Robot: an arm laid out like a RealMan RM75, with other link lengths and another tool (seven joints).
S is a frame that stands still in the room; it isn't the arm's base.
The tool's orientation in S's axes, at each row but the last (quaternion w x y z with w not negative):
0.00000 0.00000 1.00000 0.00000
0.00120 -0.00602 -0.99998 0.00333
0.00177 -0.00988 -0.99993 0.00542
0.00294 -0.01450 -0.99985 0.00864
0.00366 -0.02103 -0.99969 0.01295
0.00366 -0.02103 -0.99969 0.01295
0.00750 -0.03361 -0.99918 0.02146
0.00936 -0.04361 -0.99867 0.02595
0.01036 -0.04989 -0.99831 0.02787
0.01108 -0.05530 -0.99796 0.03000
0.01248 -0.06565 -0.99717 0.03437
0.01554 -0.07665 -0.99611 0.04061
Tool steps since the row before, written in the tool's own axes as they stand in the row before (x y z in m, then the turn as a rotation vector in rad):
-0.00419 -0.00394 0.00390 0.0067 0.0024 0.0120
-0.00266 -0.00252 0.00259 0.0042 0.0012 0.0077
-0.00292 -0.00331 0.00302 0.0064 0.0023 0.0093
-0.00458 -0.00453 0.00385 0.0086 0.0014 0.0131
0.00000 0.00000 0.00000 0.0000 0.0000 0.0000
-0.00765 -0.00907 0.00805 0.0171 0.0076 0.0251
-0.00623 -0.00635 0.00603 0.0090 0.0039 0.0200
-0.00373 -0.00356 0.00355 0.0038 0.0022 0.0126
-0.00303 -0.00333 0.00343 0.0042 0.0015 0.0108
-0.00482 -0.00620 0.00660 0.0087 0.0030 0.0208
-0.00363 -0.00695 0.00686 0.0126 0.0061 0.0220
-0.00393 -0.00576 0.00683 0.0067 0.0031 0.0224
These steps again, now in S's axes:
0.00419 -0.00394 -0.00390 -0.0067 0.0024 -0.0120
0.00262 -0.00257 -0.00258 -0.0042 0.0012 -0.0077
0.00284 -0.00340 -0.00299 -0.0064 0.0023 -0.0093
0.00442 -0.00473 -0.00380 -0.0086 0.0014 -0.0131
0.00000 0.00000 0.00000 0.0000 0.0000 0.0000
0.00720 -0.00959 -0.00786 -0.0170 0.0077 -0.0252
0.00569 -0.00701 -0.00583 -0.0090 0.0036 -0.0200
0.00333 -0.00405 -0.00342 -0.0039 0.0019 -0.0126
0.00260 -0.00380 -0.00329 -0.0043 0.0013 -0.0108
0.00394 -0.00707 -0.00630 -0.0088 0.0027 -0.0208
0.00249 -0.00781 -0.00643 -0.0123 0.0062 -0.0221
0.00276 -0.00681 -0.00642 -0.0070 0.0023 -0.0224

